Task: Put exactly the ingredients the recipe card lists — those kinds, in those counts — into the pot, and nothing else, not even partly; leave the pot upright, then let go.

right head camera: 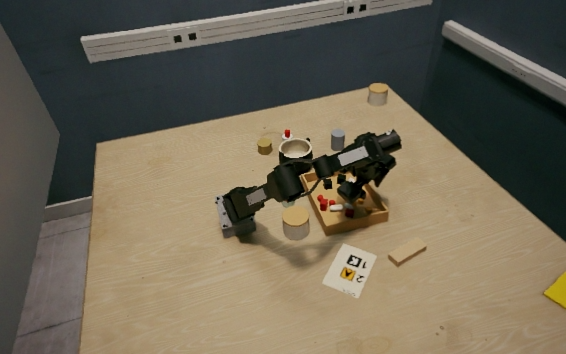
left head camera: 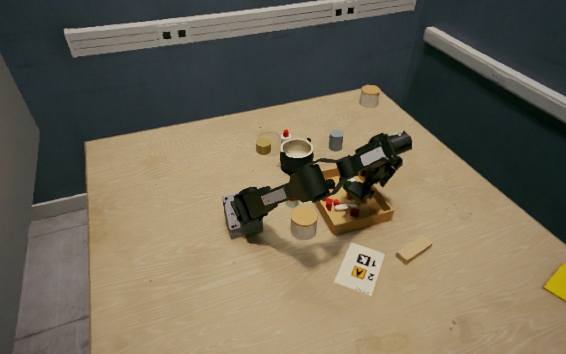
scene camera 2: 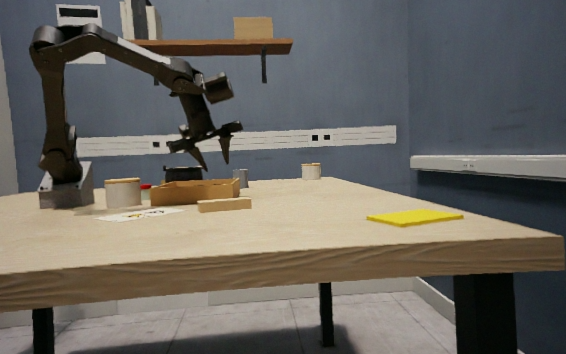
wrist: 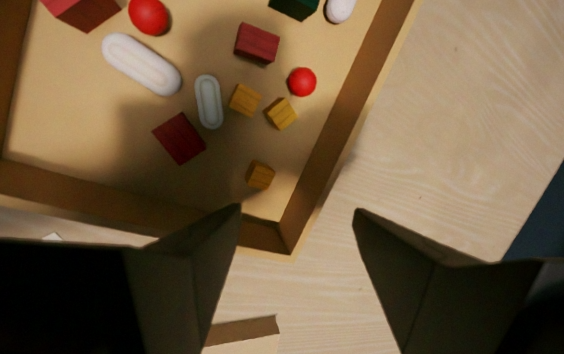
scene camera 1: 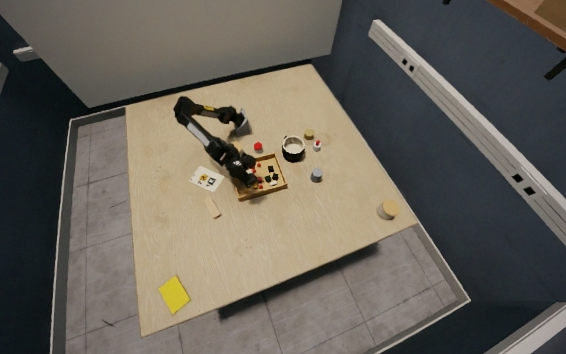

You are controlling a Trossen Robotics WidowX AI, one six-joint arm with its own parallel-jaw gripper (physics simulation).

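Places are measured from the arm's base along level axes (x ahead, y left, z up), in millimetres.
Pixels of known places: gripper, between the fingertips: (right head camera: 370,192) (left head camera: 375,192) (scene camera 2: 217,168) (wrist: 297,214); arm's base, origin of its link: (right head camera: 236,207) (left head camera: 244,207) (scene camera 2: 67,174) (scene camera 1: 240,119).
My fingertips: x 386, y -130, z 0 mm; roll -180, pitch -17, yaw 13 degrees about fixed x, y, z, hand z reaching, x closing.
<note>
For each thing: its middle in the pictures, then the offset to it from my fingertips. "spot": a spot on its surface instead.
- wooden tray, middle of its body: (wrist: 223,30) (scene camera 2: 200,190) (right head camera: 342,196) (left head camera: 346,196) (scene camera 1: 258,175) dx -47, dy +80, dz -62 mm
- dark green block, a spot on its surface: (wrist: 295,6) spot: dx -10, dy +107, dz -61 mm
- black pot, middle of its body: (scene camera 2: 184,178) (right head camera: 295,156) (left head camera: 296,156) (scene camera 1: 293,148) dx -102, dy +315, dz -38 mm
- recipe card, middle of its body: (scene camera 2: 142,214) (right head camera: 350,269) (left head camera: 360,267) (scene camera 1: 206,178) dx -164, dy -162, dz -84 mm
- red-lidded jar, middle of its body: (scene camera 2: 143,192) (left head camera: 292,198) (scene camera 1: 258,148) dx -208, dy +154, dz -64 mm
- grey cylinder, middle of its body: (scene camera 2: 240,178) (right head camera: 337,140) (left head camera: 335,140) (scene camera 1: 316,175) dx +89, dy +346, dz -52 mm
- gold cylinder, middle of its body: (left head camera: 263,146) (right head camera: 264,146) (scene camera 1: 309,134) dx -166, dy +459, dz -66 mm
- red-capped bottle, middle of its body: (right head camera: 287,137) (left head camera: 285,137) (scene camera 1: 317,145) dx -72, dy +453, dz -53 mm
- wooden block, middle of its body: (wrist: 223,346) (scene camera 2: 224,204) (right head camera: 407,251) (left head camera: 414,249) (scene camera 1: 212,207) dx +6, dy -187, dz -74 mm
- yellow pad, middle of its body: (scene camera 2: 413,217) (scene camera 1: 174,294) dx +290, dy -454, dz -82 mm
My gripper (scene camera 2: 216,166) (wrist: 297,214) is partly open and empty, above the near corner of the wooden tray (left head camera: 362,221) (scene camera 2: 195,191) (wrist: 340,125). In the wrist view, three small yellow-orange cubes (wrist: 245,100) (wrist: 281,113) (wrist: 260,175) lie in the tray, the last nearest the fingertips. Red blocks (wrist: 256,43) (wrist: 179,138), red balls (wrist: 302,82), pale capsules (wrist: 141,64) (wrist: 208,101) and a dark green block (wrist: 295,6) lie beyond. The black pot (left head camera: 295,162) (scene camera 1: 293,154) stands upright, its visible inside pale. The recipe card (left head camera: 350,257) (scene camera 1: 216,186) shows 2 by a yellow A symbol and 1 by a black K symbol.
Lidded canisters (left head camera: 303,227) (left head camera: 369,97), a red-lidded jar (scene camera 1: 258,146), a grey cylinder (left head camera: 336,140), a gold cylinder (left head camera: 263,146) and a red-capped bottle (scene camera 1: 317,146) stand on the table. A wooden block (left head camera: 414,250) lies near the card; a yellow pad (scene camera 1: 174,294) lies farther off.
</note>
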